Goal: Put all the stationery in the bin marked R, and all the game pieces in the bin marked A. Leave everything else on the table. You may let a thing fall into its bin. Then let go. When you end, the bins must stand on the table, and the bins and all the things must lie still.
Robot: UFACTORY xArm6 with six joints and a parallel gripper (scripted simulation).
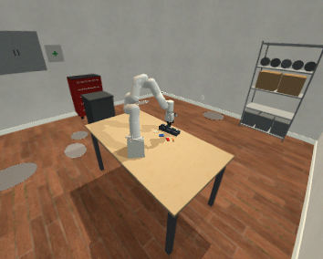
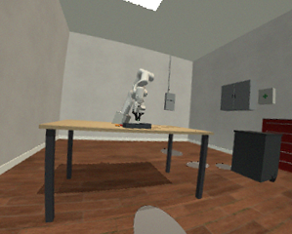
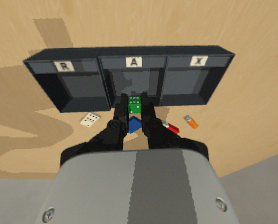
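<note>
Now: the white piece 120 mm behind my hand, 90 mm to the left of it and 80 mm below it. From my hand the other things lie so: green die 10 mm below; red horseshoe magnet 130 mm behind, 100 mm to the right, 80 mm below; blue block 130 mm behind, 80 mm below, 10 mm to the right.
</note>
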